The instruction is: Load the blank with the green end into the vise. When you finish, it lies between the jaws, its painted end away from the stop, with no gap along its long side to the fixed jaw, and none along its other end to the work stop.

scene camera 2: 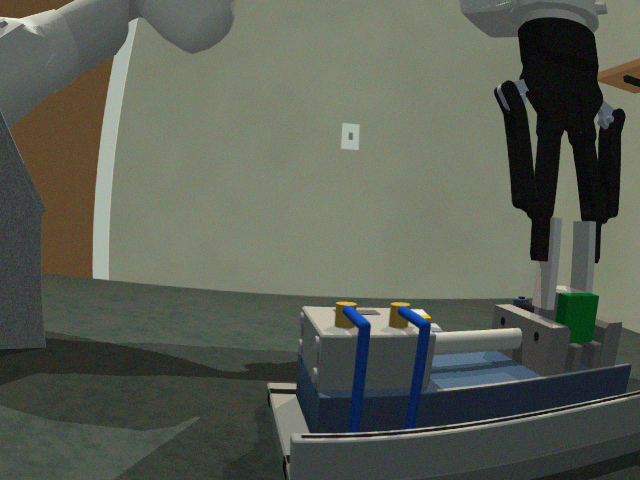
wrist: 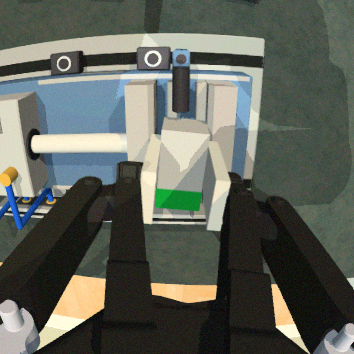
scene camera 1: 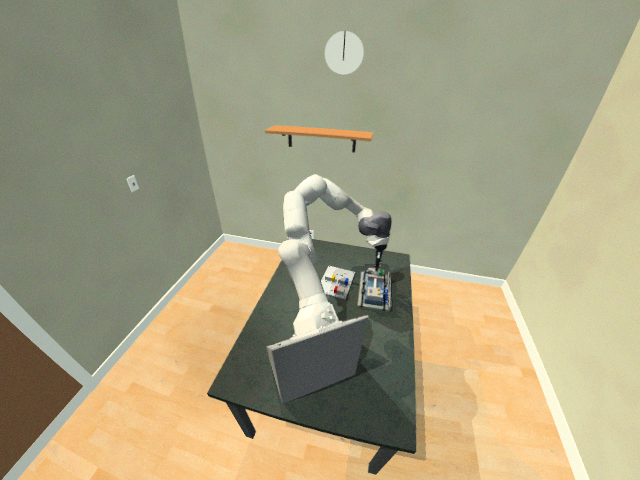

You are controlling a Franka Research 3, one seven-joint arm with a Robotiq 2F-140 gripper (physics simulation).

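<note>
The blank with the green end (scene camera 1: 381, 271) (scene camera 2: 577, 317) (wrist: 184, 145) is between the jaws of the vise (scene camera 2: 516, 395) (wrist: 85, 110). My gripper (scene camera 1: 377, 268) (scene camera 2: 564, 289) (wrist: 181, 156) is shut on its long sides. In the wrist view the green end faces away from the dark work stop (wrist: 180, 95), and the blank looks slightly turned. A small gap shows between the stop's tip and the blank's other end. The fixed jaw (wrist: 222, 110) is at right, the moving jaw (scene camera 2: 532, 338) (wrist: 141, 115) at left. My fingers partly hide both long sides. In scene camera 2 the green end rises above the jaws.
A white rod (scene camera 2: 475, 341) (wrist: 80, 143) joins the moving jaw to a box (scene camera 2: 374, 361) with blue hoses. The vise stands on a pale base with raised rails (scene camera 2: 465, 446). A white board (scene camera 1: 345, 272) with yellow, blue and red parts lies beside it. A grey panel (scene camera 1: 320, 359) stands behind the arm's base.
</note>
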